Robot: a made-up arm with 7 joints.
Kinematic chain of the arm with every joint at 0, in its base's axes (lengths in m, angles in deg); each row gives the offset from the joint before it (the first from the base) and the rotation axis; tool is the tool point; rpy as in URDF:
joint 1: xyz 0 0 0.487 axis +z
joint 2: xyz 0 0 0 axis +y
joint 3: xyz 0 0 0.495 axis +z
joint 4: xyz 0.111 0 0 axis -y
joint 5: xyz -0.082 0 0.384 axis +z
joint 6: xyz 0 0 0 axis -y
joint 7: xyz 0.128 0 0 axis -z
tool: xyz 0 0 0 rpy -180 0 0
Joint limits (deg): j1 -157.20..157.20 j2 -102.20..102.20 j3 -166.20..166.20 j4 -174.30..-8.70 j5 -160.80..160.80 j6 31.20..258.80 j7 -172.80..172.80
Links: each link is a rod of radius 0.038 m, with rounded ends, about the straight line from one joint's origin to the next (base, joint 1, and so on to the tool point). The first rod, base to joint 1, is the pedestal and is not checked.
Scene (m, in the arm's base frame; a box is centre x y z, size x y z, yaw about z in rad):
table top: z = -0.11
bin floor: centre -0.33 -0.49 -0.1 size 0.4 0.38 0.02 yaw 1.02
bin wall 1: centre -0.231 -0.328 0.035 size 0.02 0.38 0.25 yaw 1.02
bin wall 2: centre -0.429 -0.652 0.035 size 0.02 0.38 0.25 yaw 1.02
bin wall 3: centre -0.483 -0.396 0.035 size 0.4 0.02 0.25 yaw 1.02
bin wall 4: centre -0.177 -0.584 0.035 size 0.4 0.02 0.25 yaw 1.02
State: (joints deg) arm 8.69 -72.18 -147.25 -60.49 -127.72 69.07 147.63
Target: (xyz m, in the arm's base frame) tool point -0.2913 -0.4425 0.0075
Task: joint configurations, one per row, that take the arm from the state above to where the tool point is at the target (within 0.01 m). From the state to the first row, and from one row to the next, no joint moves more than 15 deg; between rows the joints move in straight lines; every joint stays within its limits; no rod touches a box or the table.
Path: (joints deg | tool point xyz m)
1: 8.21 -69.17 -143.86 -73.33 -127.19 71.49 147.63 | -0.8098 -0.4268 0.3069
2: 7.72 -66.15 -140.47 -86.17 -126.67 73.91 147.63 | -0.7192 -0.4671 0.2956
3: 7.24 -63.14 -137.08 -99.01 -126.14 76.33 147.63 | -0.6170 -0.4919 0.2936
4: 6.76 -60.12 -133.69 -111.84 -125.61 78.75 147.63 | -0.5081 -0.4975 0.2998
5: 6.27 -57.11 -130.30 -124.68 -125.08 81.17 147.63 | -0.3977 -0.4812 0.3123
6: 5.79 -54.09 -126.91 -137.52 -124.56 83.59 147.63 | -0.2913 -0.4425 0.3300
7: 9.90 -64.22 -133.01 -130.13 -124.70 81.29 147.63 | -0.3106 -0.4598 0.2348
8: 14.02 -74.35 -139.11 -122.75 -124.84 78.99 147.63 | -0.3106 -0.4610 0.1247
9: 18.13 -84.48 -145.21 -115.36 -124.99 76.68 147.63 | -0.2914 -0.4425 0.0075

